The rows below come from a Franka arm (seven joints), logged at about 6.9 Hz.
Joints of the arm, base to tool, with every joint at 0 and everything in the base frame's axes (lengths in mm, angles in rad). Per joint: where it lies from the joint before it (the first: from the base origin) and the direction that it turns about. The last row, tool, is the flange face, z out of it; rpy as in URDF.
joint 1: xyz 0.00 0.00 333.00 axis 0 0 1
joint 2: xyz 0.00 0.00 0.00 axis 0 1 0
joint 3: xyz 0.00 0.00 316.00 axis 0 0 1
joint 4: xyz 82.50 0.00 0.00 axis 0 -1 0
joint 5: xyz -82.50 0.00 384.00 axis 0 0 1
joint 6: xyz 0.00 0.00 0.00 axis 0 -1 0
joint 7: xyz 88.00 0.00 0.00 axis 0 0 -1
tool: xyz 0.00 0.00 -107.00 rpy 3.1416 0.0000 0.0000
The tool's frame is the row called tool.
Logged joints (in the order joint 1, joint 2, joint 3, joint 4, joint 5, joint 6, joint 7), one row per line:
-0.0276 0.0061 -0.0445 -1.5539 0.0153 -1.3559 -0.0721
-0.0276 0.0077 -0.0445 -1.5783 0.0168 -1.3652 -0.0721
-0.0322 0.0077 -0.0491 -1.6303 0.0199 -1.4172 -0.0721
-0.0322 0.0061 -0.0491 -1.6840 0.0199 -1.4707 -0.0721
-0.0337 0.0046 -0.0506 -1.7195 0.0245 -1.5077 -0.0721
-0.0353 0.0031 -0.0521 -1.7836 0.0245 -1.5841 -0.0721
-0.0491 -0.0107 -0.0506 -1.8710 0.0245 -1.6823 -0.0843
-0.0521 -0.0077 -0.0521 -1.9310 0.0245 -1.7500 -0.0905
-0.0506 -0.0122 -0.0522 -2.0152 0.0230 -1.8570 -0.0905
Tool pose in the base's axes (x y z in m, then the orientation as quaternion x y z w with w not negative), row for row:
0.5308 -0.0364 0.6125 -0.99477 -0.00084 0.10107 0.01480
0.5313 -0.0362 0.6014 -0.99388 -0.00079 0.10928 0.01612
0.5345 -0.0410 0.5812 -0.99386 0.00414 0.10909 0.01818
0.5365 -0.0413 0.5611 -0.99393 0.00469 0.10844 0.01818
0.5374 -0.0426 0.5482 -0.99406 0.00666 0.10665 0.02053
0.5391 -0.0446 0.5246 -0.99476 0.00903 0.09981 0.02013
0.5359 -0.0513 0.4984 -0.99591 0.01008 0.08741 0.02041
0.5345 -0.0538 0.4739 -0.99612 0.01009 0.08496 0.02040
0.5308 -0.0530 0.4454 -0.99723 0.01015 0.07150 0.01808
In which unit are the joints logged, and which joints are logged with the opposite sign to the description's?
The joints are logged in radians. Opposite sign: joint 6.
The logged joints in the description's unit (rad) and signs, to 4 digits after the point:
-0.0276 0.0061 -0.0445 -1.5539 0.0153 1.3559 -0.0721
-0.0276 0.0077 -0.0445 -1.5783 0.0168 1.3652 -0.0721
-0.0322 0.0077 -0.0491 -1.6303 0.0199 1.4172 -0.0721
-0.0322 0.0061 -0.0491 -1.6840 0.0199 1.4707 -0.0721
-0.0337 0.0046 -0.0506 -1.7195 0.0245 1.5077 -0.0721
-0.0353 0.0031 -0.0521 -1.7836 0.0245 1.5841 -0.0721
-0.0491 -0.0107 -0.0506 -1.8710 0.0245 1.6823 -0.0843
-0.0521 -0.0077 -0.0521 -1.9310 0.0245 1.7500 -0.0905
-0.0506 -0.0122 -0.0522 -2.0152 0.0230 1.8570 -0.0905

